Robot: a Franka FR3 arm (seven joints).
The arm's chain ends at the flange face. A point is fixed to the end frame.
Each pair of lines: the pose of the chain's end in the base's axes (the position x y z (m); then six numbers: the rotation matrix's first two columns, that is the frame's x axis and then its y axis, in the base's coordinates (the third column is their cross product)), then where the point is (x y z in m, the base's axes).
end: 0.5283 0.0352 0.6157 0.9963 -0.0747 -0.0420 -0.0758 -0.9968 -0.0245
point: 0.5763 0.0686 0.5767
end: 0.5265 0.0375 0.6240 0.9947 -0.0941 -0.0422 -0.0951 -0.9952 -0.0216
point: 0.5752 0.0699 0.5848
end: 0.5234 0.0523 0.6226 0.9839 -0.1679 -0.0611 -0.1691 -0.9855 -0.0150
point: 0.5735 0.0808 0.5823
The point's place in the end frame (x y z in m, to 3 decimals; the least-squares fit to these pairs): 0.047 -0.036 0.038
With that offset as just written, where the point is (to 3 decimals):
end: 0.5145 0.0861 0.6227 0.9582 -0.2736 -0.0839 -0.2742 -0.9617 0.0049
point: 0.566 0.109 0.581
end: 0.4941 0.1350 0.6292 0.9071 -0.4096 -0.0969 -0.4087 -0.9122 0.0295
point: 0.548 0.149 0.586
